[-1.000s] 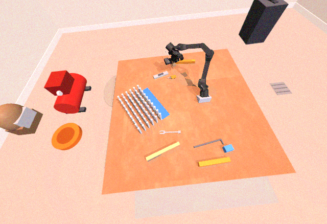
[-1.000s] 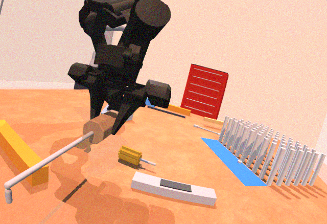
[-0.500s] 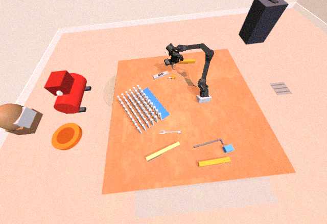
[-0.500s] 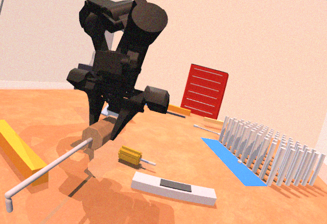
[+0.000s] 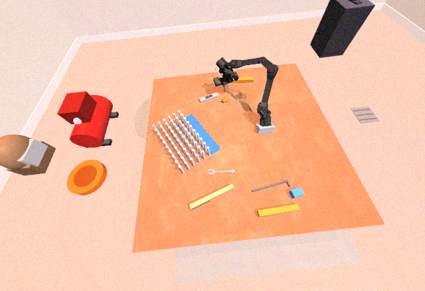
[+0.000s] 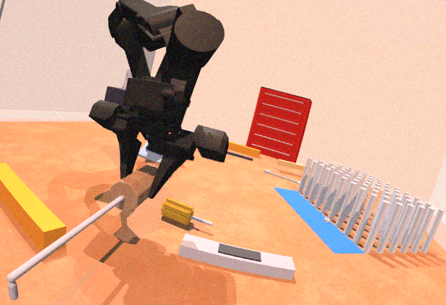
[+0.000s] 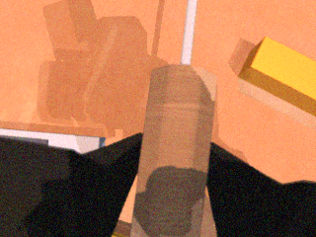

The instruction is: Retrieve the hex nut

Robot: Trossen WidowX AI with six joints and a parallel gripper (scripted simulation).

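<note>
Right now my gripper tip is 20 mm short of the wooden-handled tool and 100 mm to the left of it. Round my gripper tip: hex nut 270 mm ahead, 360 mm to the left, 70 mm below; blue taped strip 230 mm ahead, 380 mm to the left, 70 mm below; yellow-handled screwdriver 20 mm ahead, 120 mm to the left, 60 mm below.
</note>
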